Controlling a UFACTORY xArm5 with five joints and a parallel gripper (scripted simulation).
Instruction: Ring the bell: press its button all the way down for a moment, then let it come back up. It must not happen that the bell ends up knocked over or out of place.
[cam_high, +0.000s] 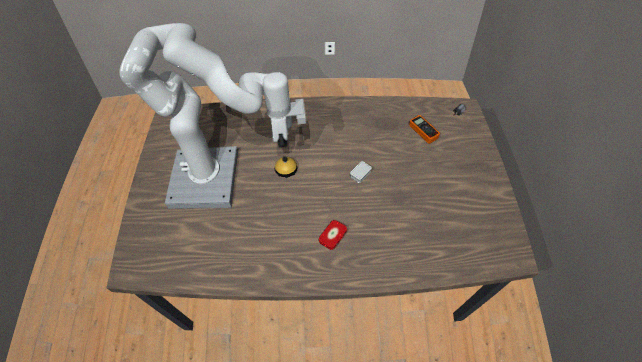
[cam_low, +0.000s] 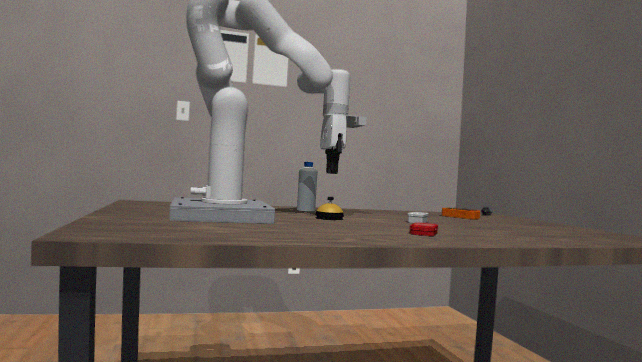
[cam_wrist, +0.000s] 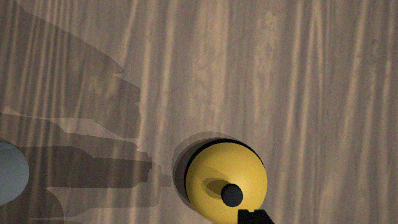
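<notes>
The button lies 10 cm below my hand. From my hand the other things lie so: white box (28 cm ahead, 2 cm to the right, 14 cm below); then bell (11 cm below); then white bottle (2 cm behind, 24 cm to the left, 7 cm below).
</notes>
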